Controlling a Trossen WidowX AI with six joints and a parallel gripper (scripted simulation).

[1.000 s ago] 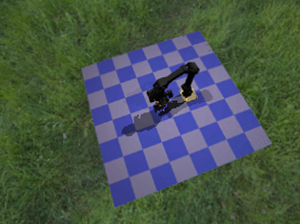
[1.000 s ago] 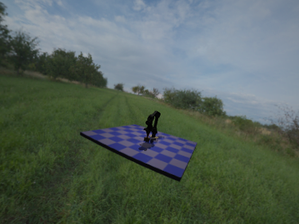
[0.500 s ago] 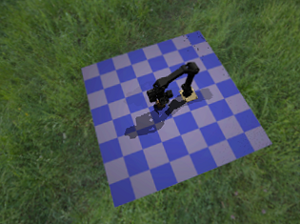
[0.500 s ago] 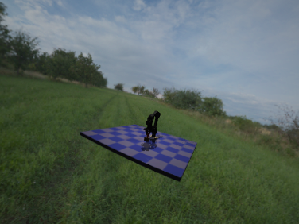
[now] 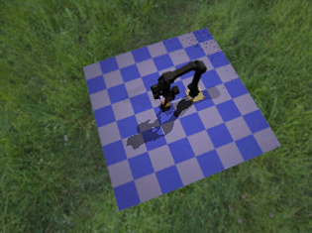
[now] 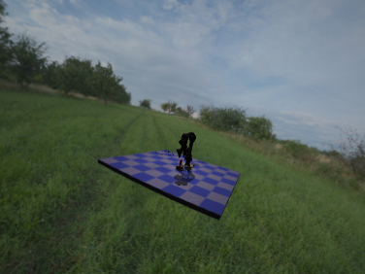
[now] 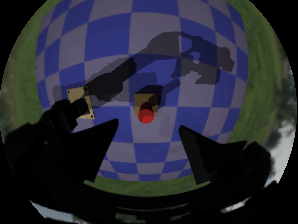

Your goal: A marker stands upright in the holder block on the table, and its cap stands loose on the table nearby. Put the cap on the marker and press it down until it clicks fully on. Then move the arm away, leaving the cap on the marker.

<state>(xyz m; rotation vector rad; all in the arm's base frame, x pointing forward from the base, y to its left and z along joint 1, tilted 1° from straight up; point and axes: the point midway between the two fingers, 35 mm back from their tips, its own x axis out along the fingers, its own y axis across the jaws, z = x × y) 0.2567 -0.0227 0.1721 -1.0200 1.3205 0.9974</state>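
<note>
The red cap is 50 mm below my gripper tip.
</note>
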